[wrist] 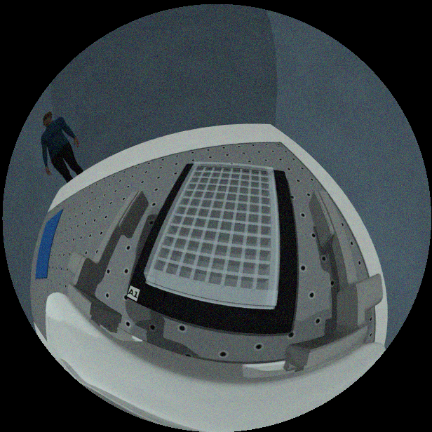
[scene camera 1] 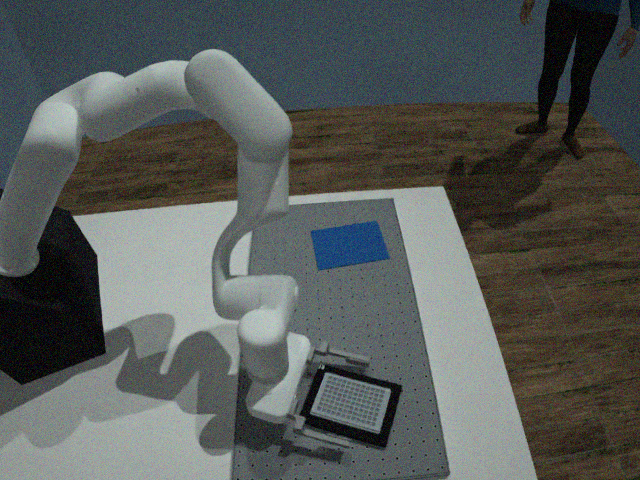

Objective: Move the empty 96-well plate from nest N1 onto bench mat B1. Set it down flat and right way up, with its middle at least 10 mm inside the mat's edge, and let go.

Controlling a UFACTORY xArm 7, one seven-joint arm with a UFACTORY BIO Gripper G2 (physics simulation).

Scene:
My gripper shows in the wrist view and in scene camera 1. A 96-well plate shows in the wrist view and in scene camera 1. The same spot on my gripper: (scene camera 1: 298, 427) is (wrist: 379, 283). One and the same spot on the 96-well plate: (wrist: 220, 242) is (scene camera 1: 336, 398).

